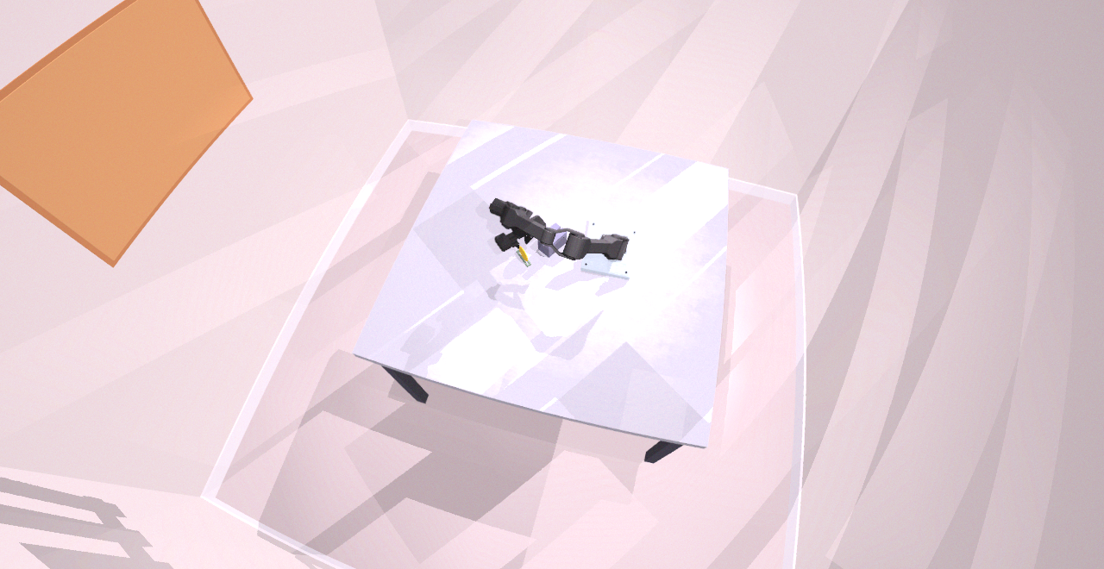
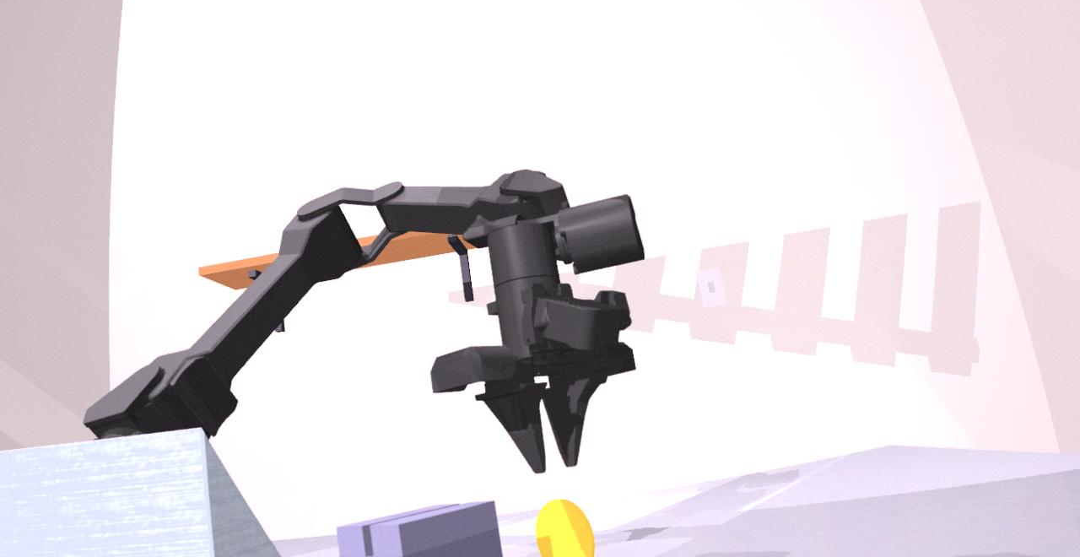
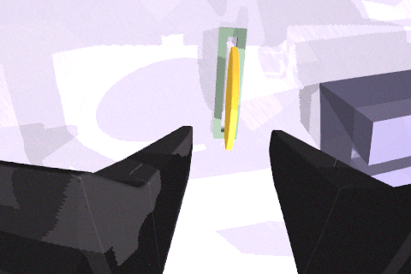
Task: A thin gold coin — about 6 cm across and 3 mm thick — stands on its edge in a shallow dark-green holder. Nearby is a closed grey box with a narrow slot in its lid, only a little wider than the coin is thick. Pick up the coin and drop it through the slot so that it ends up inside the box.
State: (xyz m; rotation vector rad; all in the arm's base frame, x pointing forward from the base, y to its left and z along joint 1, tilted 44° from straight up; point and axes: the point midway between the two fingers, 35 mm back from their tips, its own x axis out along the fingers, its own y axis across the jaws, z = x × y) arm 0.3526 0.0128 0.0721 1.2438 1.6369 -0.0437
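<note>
My gripper tip is 6 cm above the gold coin.
</note>
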